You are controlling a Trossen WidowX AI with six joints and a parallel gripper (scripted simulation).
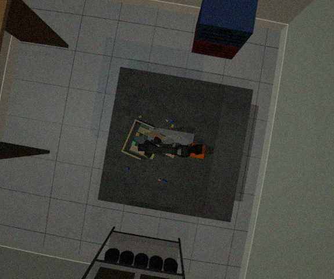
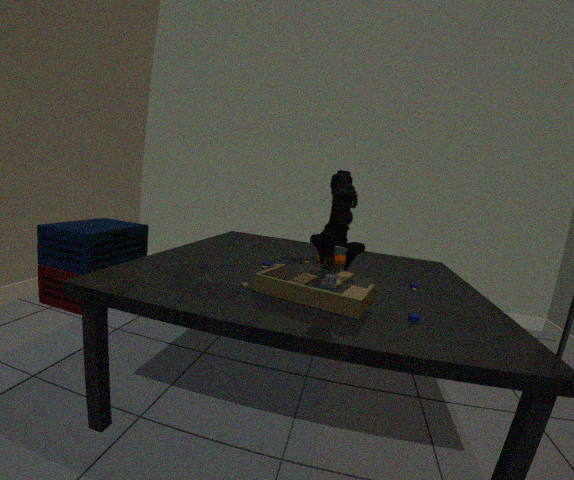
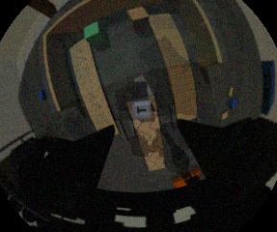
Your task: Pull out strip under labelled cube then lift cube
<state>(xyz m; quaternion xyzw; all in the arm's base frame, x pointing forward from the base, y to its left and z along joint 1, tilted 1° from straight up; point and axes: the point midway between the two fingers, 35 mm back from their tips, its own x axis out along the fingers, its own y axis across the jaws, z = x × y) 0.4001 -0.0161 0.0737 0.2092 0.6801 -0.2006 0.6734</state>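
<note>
Right now my gripper tip is 40 mm above the labelled cube and 10 mm short of it. The rest, counted from my gripper tip: strip (80 mm behind, 60 mm below, 40 mm to the left).
</note>
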